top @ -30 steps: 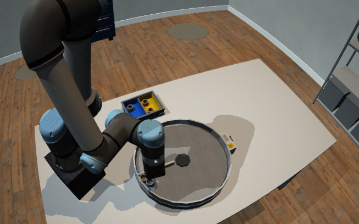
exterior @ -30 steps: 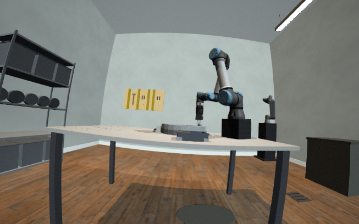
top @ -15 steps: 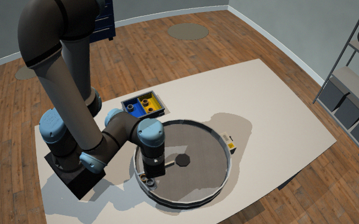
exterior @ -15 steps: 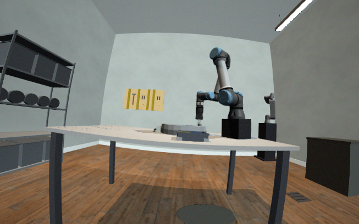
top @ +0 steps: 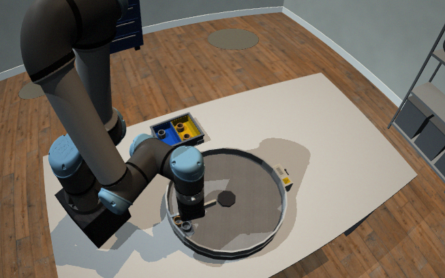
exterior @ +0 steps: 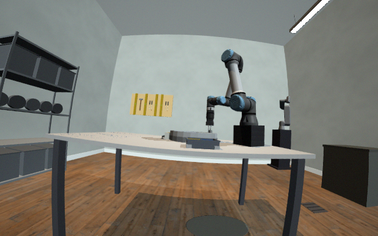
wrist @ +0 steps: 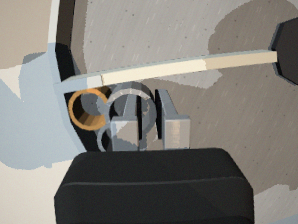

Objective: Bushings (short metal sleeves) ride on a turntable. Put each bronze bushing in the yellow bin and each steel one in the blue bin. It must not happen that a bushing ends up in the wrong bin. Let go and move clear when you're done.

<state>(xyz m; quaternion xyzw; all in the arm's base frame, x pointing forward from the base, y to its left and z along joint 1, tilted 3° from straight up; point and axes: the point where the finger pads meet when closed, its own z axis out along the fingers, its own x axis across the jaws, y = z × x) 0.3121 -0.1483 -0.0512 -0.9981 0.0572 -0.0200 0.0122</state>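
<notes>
Right now my hand is 400 mm to the right of the bin, 90 mm short of it and 80 mm above it. Also, from my hand: round grey turntable 140 mm ahead, 50 mm below, 20 mm to the left.
</notes>
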